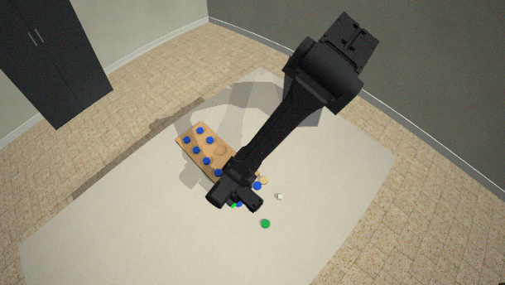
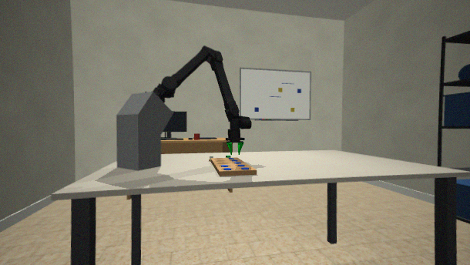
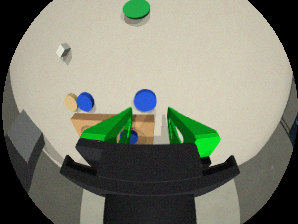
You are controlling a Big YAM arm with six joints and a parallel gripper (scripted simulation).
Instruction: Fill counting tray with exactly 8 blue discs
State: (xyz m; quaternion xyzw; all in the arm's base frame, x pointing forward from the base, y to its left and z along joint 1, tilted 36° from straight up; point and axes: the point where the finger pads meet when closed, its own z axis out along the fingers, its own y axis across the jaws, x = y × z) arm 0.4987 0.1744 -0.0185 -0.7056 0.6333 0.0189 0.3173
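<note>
The wooden counting tray lies 30 mm behind my hand, 230 mm to the right of it and 30 mm below it. The rest, counted from my hand: green disc: 40 mm behind, 120 mm to the left, 40 mm below; tan disc: 140 mm behind, 30 mm to the right, 40 mm below; small white cube: 150 mm behind, 70 mm to the left, 30 mm below.
</note>
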